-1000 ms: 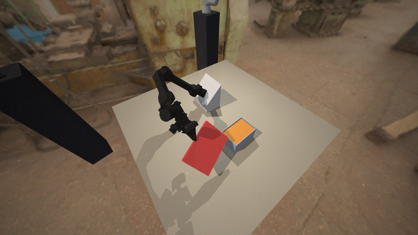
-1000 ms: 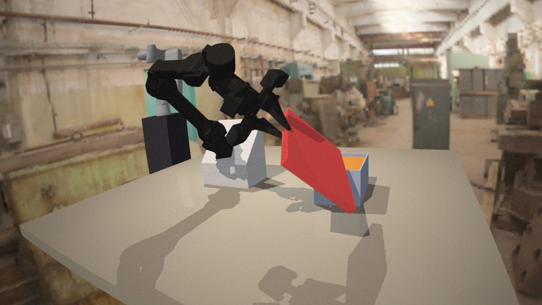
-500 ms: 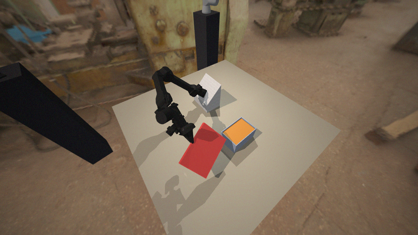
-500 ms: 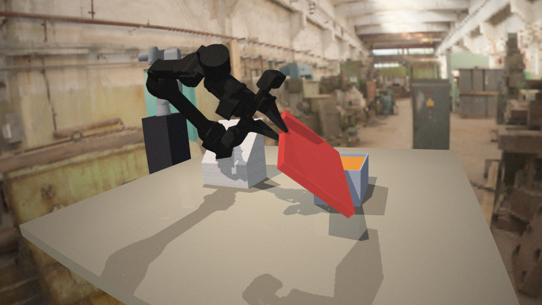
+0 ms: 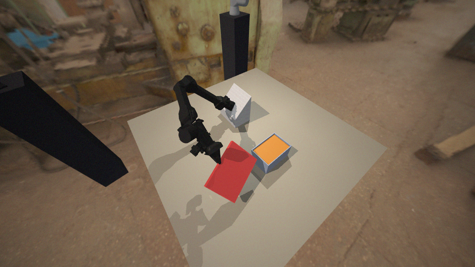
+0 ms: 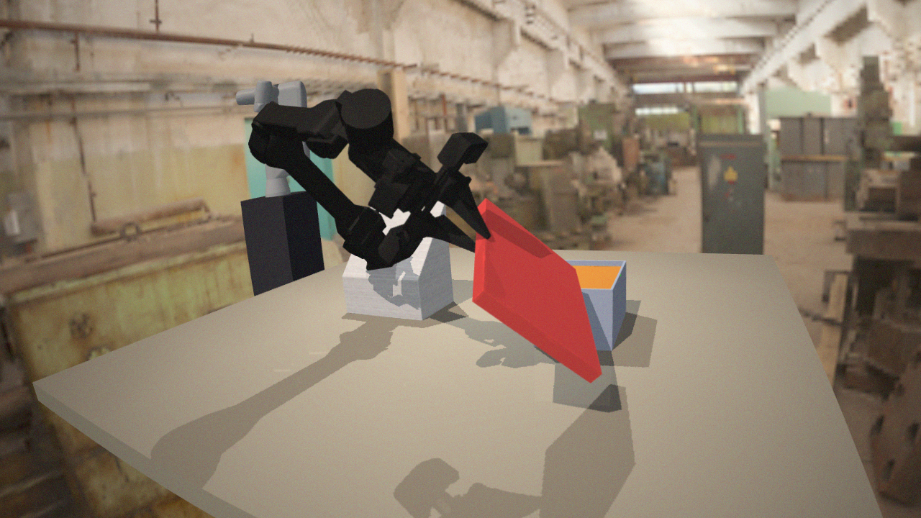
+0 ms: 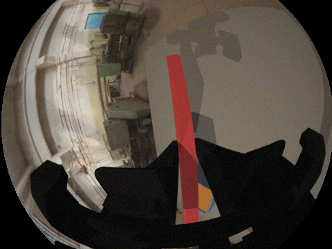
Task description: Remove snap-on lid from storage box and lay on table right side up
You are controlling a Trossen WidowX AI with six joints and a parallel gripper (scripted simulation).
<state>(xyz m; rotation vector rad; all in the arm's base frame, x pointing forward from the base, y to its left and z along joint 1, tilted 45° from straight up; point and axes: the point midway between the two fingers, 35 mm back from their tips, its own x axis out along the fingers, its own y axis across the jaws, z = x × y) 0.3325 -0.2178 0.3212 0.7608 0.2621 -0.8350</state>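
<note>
Now: the red lid 50 mm ahead of my gripper tip, 30 mm to the left of it and 50 mm below it. From my gripper tip the other things lie so: blue storage box: 80 mm ahead, 310 mm to the left, 170 mm below.
</note>
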